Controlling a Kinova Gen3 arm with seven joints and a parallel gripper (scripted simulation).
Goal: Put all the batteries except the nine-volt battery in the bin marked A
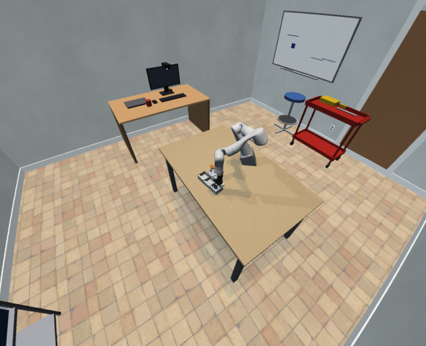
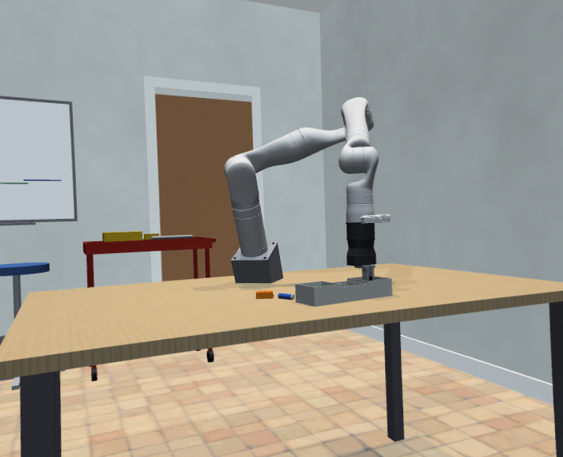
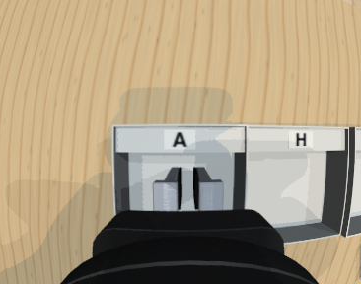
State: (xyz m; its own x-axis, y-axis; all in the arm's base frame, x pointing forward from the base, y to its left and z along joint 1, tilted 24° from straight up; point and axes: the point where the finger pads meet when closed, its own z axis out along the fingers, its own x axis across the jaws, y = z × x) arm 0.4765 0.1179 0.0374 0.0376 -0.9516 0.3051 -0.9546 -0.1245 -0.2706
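The blue cylindrical battery is 10 cm behind my hand, 20 cm to the right of it and 3 cm below it. The rest, counted from my hand: white die (8 cm behind, 1 cm to the left, 3 cm below); then black bolt (7 cm behind, 6 cm to the right, 3 cm below); then bin row (8 cm to the right, 1 cm below).
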